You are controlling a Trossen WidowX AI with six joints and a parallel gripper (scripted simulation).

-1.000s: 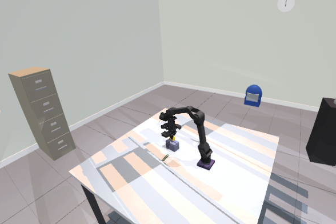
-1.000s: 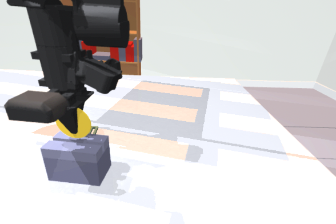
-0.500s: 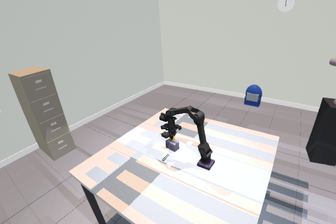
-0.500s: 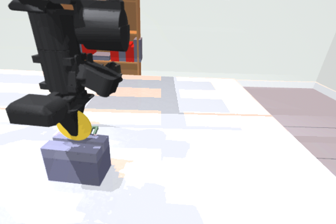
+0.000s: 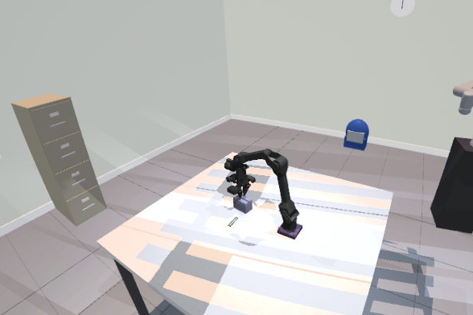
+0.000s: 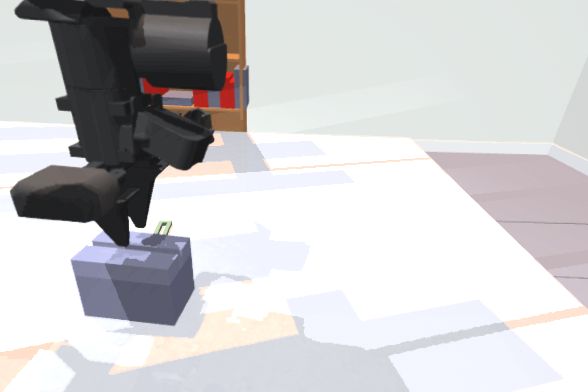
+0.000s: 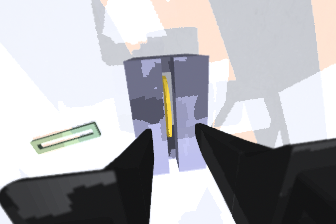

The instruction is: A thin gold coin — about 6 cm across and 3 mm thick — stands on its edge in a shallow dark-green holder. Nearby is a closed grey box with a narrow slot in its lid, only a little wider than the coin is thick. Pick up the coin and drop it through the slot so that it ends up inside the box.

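Right now the gold coin is 60 mm below my gripper tip.
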